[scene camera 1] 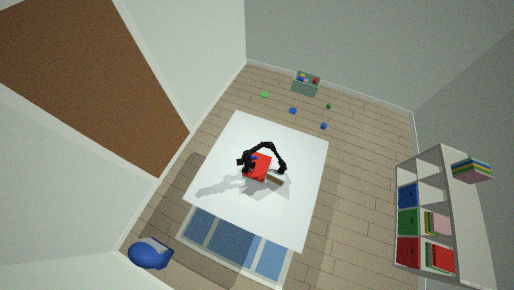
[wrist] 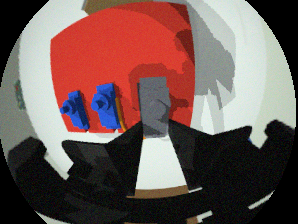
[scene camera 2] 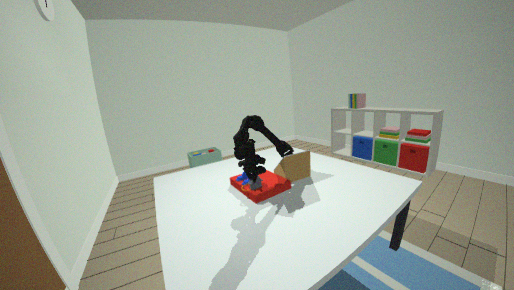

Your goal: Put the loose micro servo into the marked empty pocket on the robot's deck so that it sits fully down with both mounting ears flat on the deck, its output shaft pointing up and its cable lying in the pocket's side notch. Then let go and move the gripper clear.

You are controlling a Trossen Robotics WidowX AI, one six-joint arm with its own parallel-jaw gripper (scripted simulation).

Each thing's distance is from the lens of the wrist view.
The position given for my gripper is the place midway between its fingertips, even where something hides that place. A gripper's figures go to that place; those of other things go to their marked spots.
my gripper [wrist: 155, 123]: 10 cm
grey micro servo [wrist: 155, 104]: 6 cm
red robot deck [wrist: 99, 49]: 16 cm
The marked spots on the grey micro servo and the red robot deck are 13 cm apart.
